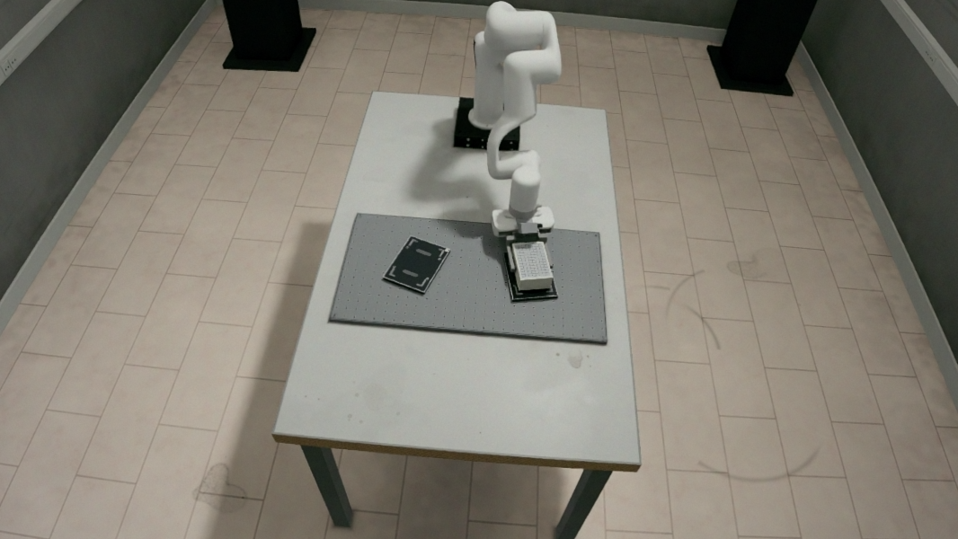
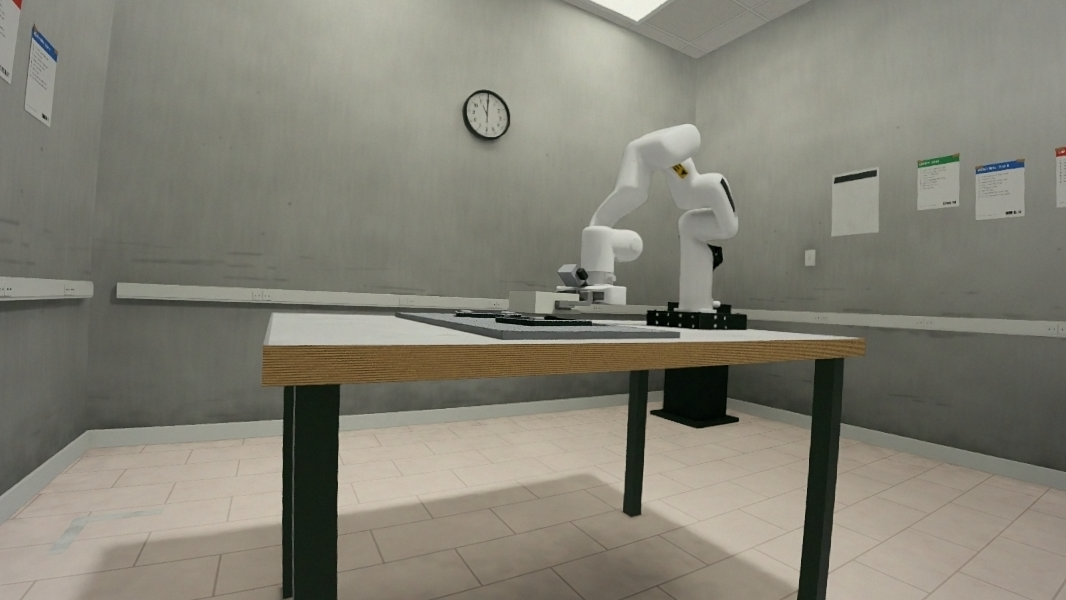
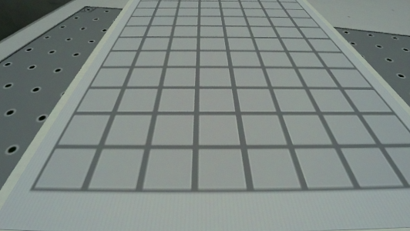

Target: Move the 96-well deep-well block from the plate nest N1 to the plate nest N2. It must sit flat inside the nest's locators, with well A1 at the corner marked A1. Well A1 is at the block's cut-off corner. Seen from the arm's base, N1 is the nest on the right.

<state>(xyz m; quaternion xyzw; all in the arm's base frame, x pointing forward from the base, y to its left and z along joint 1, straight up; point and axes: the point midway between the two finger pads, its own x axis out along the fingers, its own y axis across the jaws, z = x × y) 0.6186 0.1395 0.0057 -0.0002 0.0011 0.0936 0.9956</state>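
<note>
Right now my hand is 1 cm short of the white 96-well deep-well block. The rest, counted from my hand: grey perforated baseplate 15 cm to the right, 5 cm below, 1 cm ahead.
</note>
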